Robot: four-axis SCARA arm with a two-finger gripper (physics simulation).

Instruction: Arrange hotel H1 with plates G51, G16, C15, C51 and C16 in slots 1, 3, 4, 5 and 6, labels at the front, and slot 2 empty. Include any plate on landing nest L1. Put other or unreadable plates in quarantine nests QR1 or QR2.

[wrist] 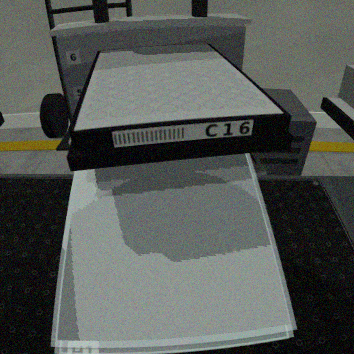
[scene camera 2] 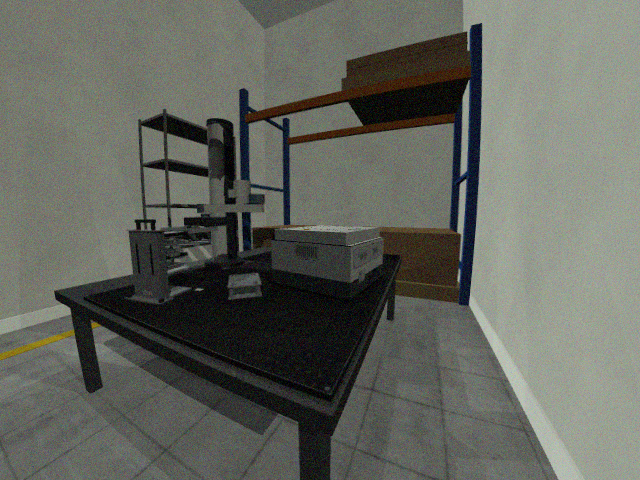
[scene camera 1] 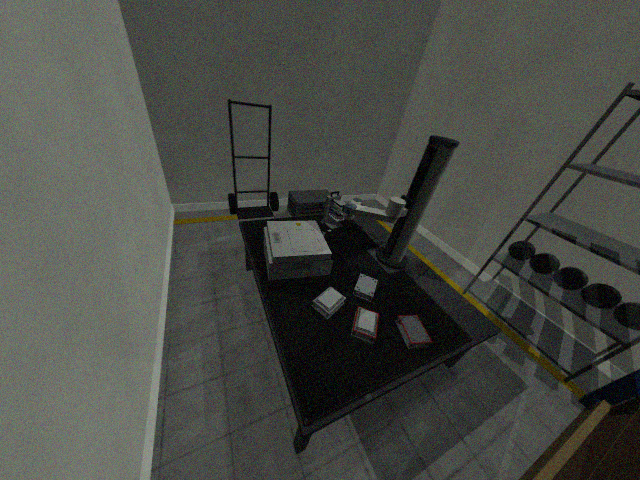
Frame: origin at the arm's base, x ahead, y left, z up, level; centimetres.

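Seen in the pictures: gripper, fingertip midpoint: (wrist: 161, 84) (scene camera 2: 174, 230) (scene camera 1: 342, 203); arm's base, link origin: (scene camera 2: 225, 263) (scene camera 1: 391, 258).
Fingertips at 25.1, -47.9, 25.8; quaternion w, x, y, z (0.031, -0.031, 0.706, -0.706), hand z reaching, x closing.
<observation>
Offsets run from my fingertips to a thing's middle, as dx, dy, dz. "spot": to the spot under its first point.
Hotel H1 {+0.9, -8.0, -9.8} (scene camera 1: 334, 212) (scene camera 2: 149, 266) (wrist: 150, 37) stands at the table's far end in scene camera 1. Plate C16 {+0.2, -4.0, -1.3} (wrist: 182, 87) lies flat at an upper level, its label facing the camera. Its exact slot is unclear; marks 6 and 5 show beside it. Layers below are too dim to read. My gripper (wrist: 161, 84) is open around C16, with its finger parts at the wrist view's sides. In scene camera 1, a white-topped nest {spot: +46.6, +75.2, -18.1} (scene camera 1: 329, 299), a pale nest {+17.5, +70.8, -21.5} (scene camera 1: 366, 285) and two red-edged nests {+33.1, +93.3, -18.8} (scene camera 1: 365, 322) {spot: +10.3, +106.1, -19.5} (scene camera 1: 414, 329) stand on the table; their labels are unreadable.
A white boxy instrument {+53.8, +37.4, -12.2} (scene camera 1: 298, 253) (scene camera 2: 325, 258) stands beside the hotel. A low pale stand (scene camera 2: 244, 285) is between them in scene camera 2. The arm column (scene camera 1: 421, 198) (scene camera 2: 219, 170) rises from the table. A grey cabinet (scene camera 1: 308, 202) (wrist: 287, 112) is behind the hotel.
</observation>
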